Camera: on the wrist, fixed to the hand. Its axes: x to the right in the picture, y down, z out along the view.
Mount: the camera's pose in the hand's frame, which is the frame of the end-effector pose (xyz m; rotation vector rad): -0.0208 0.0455 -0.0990 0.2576 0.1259 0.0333
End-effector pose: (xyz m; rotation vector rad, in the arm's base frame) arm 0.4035 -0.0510 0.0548 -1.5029 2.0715 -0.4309
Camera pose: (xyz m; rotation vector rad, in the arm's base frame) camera 0.3146 -0.0220 0.1144 -1.3170 2.0411 -0.7655
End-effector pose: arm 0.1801 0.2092 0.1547 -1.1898 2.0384 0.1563
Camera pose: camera 0.0959 0.2046 0.2268 -1.0270 2.1129 -0.1652
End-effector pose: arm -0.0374 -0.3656 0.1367 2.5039 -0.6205 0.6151
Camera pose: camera -0.1078 -0.3406 0.2187 2.6680 -0.5679 0.9089
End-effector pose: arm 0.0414 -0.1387 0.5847 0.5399 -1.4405 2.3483
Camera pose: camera 0.0240 -0.0712 0.4984 0.4257 -1.1083 2.5618
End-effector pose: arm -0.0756 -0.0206 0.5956 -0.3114 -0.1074 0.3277
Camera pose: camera -0.0936 -0.0146 0.4863 -0.0782 0.0639 0.3499
